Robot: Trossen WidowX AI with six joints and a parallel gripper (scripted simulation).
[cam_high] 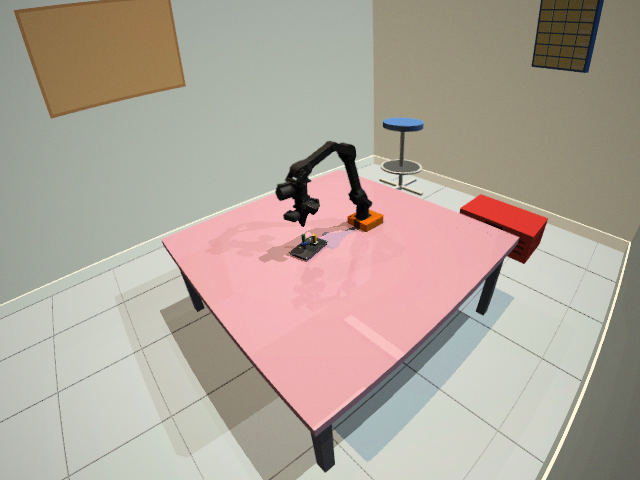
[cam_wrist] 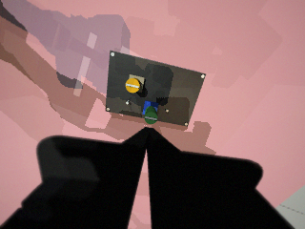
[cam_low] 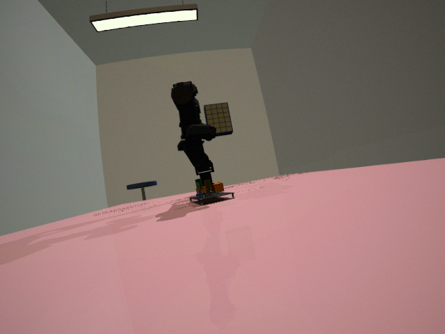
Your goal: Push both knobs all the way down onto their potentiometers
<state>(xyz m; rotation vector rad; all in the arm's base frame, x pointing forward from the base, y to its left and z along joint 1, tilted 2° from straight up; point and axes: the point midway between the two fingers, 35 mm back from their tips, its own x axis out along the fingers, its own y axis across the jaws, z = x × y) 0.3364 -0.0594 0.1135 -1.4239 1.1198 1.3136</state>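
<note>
Now: gripper tip 50 mm above the green knob. Also, from my gripper tip: yellow-brown knob: 30 mm behind, 30 mm to the left, 60 mm below.
</note>
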